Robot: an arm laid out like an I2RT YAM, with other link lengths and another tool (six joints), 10 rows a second.
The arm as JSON. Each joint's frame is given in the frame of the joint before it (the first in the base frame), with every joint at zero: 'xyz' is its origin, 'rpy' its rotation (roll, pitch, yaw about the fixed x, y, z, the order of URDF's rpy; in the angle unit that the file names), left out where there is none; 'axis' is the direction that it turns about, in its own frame. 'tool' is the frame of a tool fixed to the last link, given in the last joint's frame.
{
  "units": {
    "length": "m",
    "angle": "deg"
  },
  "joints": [
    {
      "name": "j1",
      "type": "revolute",
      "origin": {
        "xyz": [
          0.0,
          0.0,
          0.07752
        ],
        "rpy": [
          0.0,
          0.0,
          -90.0
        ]
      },
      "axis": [
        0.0,
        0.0,
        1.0
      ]
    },
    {
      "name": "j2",
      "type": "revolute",
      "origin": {
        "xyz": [
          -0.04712,
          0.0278,
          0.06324
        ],
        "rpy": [
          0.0,
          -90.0,
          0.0
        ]
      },
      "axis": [
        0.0,
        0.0,
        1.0
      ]
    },
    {
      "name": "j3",
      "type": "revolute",
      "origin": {
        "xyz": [
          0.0,
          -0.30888,
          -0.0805
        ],
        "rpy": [
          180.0,
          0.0,
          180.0
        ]
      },
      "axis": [
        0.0,
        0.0,
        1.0
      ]
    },
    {
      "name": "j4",
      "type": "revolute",
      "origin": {
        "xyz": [
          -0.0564,
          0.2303,
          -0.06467
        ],
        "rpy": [
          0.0,
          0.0,
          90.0
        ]
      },
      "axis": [
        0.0,
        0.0,
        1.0
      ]
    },
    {
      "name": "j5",
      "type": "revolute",
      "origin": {
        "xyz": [
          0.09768,
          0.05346,
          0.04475
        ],
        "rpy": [
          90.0,
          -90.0,
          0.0
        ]
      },
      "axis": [
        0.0,
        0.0,
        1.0
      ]
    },
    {
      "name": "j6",
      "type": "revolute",
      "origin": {
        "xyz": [
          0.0,
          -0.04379,
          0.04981
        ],
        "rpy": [
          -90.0,
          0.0,
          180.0
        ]
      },
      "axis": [
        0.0,
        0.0,
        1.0
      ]
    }
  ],
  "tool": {
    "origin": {
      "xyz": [
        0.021,
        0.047,
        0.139
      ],
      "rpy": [
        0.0,
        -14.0,
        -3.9
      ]
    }
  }
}
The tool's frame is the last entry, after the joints.
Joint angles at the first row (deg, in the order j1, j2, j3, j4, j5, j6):
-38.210, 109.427, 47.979, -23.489, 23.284, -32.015
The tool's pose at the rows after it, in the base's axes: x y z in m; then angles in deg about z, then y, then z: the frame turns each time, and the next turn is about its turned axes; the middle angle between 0 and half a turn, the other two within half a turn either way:
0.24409 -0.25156 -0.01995 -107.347 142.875 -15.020
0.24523 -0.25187 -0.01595 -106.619 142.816 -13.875
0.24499 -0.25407 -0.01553 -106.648 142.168 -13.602
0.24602 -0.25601 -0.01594 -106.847 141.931 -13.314
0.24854 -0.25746 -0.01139 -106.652 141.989 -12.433
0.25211 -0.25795 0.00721 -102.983 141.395 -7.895
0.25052 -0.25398 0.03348 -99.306 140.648 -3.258
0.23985 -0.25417 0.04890 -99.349 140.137 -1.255
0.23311 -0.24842 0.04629 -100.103 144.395 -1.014
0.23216 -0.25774 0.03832 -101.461 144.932 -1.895
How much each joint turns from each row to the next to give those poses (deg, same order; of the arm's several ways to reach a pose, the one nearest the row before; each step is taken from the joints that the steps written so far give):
-0.021, -0.370, -0.020, -0.180, 0.010, 0.109
-0.002, -0.802, -0.073, -0.149, -0.177, 0.219
0.007, -0.018, -0.135, 0.426, 0.564, 0.212
-0.006, 0.309, 0.234, 0.150, 0.200, 0.438
0.011, -0.459, 0.743, -0.955, -0.195, 0.584
-0.012, -3.828, -0.583, -0.410, -0.584, -0.043
0.004, -5.867, -0.813, -2.141, -0.664, 0.062
-1.114, -3.920, -0.655, -2.109, -0.074, 0.542
-2.149, -0.013, 0.650, -2.571, -3.908, -0.399
-1.531, 2.404, 0.755, 1.210, -0.362, -0.882

